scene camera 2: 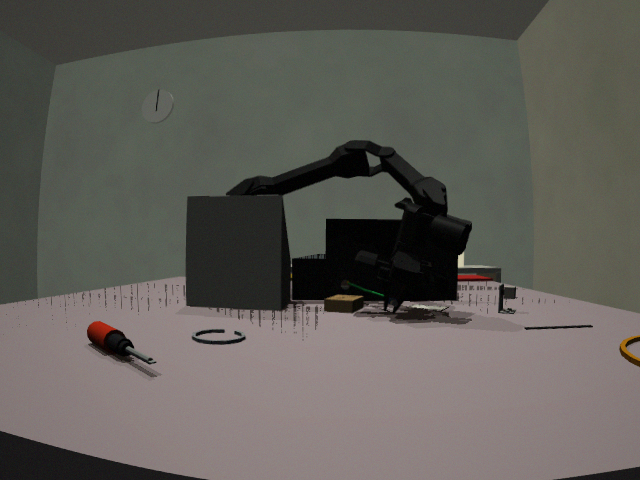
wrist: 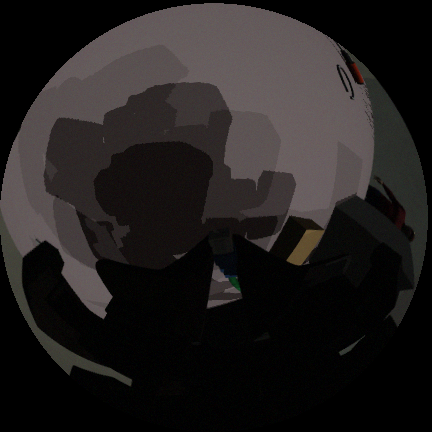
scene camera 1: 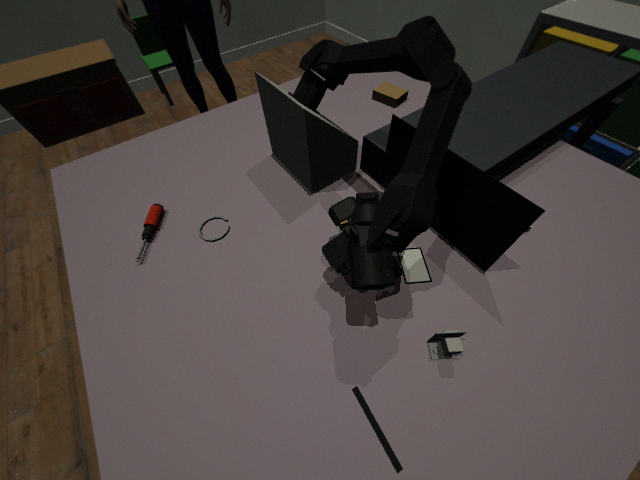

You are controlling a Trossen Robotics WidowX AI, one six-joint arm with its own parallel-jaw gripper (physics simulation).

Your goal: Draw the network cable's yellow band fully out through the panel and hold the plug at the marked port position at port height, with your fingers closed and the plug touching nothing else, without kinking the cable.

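Pixels of known places: gripper, between the fingertips: (scene camera 2: 389, 311) (wrist: 222, 238); arm's base, origin of its link: (scene camera 2: 236, 226) (scene camera 1: 303, 103).
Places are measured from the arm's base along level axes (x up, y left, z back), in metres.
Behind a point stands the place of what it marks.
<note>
My gripper (scene camera 2: 391, 305) @(x -0.171, y -0.062, z -0.335 m) (wrist: 222, 238) @(x -0.171, y -0.062, z -0.335 m) is shut on the plug (wrist: 220, 240) @(x -0.147, y -0.084, z -0.345 m), low over the table. In the wrist view the plug's grey end and blue boot (wrist: 227, 262) @(x -0.142, y -0.070, z -0.342 m) show between the fingertips. The green cable (scene camera 2: 366, 289) @(x -0.138, y 0.044, z -0.290 m) (wrist: 234, 284) @(x -0.143, y -0.033, z -0.333 m) runs from the fingers to a round opening in front of the black panel (scene camera 1: 485, 227) @(x -0.072, y 0.120, z -0.471 m) (scene camera 2: 356, 240) @(x -0.026, y 0.113, z -0.265 m). Its visible stretch is nearly straight in scene camera 2. No yellow band can be made out. A pale, dark-edged rectangle (scene camera 1: 416, 266) @(x -0.173, y 0.013, z -0.434 m) lies on the table beside the gripper. The arm hides the fingertips in scene camera 1.
A tan block (scene camera 1: 344, 222) @(x -0.149, y -0.058, z -0.262 m) (scene camera 2: 343, 303) @(x -0.155, y -0.062, z -0.244 m) (wrist: 306, 245) @(x -0.149, y -0.038, z -0.240 m) is near the gripper. Grey upright walls (scene camera 1: 333, 157) @(x -0.091, y 0.012, z -0.113 m) (scene camera 2: 235, 253) @(x -0.059, y -0.066, z -0.020 m) stand behind. A small bracket (scene camera 1: 453, 345) @(x -0.122, y -0.071, z -0.590 m), a dark strip (scene camera 1: 377, 429) @(x -0.172, y -0.244, z -0.616 m), a screwdriver (scene camera 1: 153, 215) @(x -0.146, y -0.434, z 0.019 m) and an open ring (scene camera 1: 213, 240) @(x -0.169, y -0.337, z -0.118 m) lie on the table.
</note>
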